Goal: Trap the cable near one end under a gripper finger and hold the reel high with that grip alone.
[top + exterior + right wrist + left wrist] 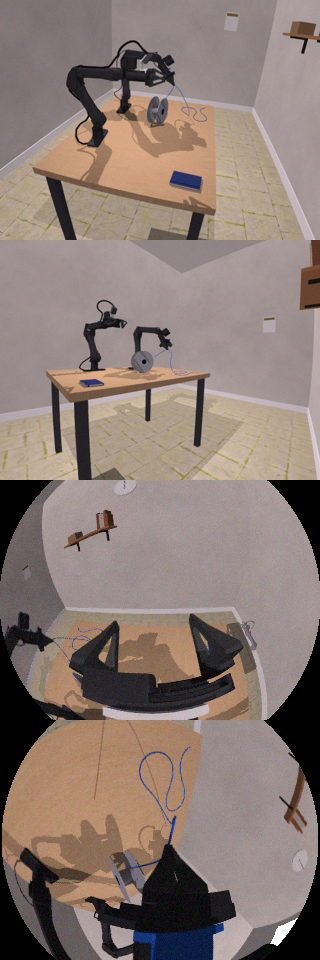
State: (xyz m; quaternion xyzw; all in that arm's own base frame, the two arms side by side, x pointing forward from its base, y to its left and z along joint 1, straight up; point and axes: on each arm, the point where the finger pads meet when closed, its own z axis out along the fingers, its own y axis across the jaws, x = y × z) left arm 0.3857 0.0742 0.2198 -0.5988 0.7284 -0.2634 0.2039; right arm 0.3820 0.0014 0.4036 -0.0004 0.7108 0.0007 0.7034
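Right now the grey reel is 7 cm behind my right hand, 28 cm to the left of it and 31 cm below it. From my right hand the other things lie so: blue book: 18 cm ahead, 29 cm to the right, 40 cm below.
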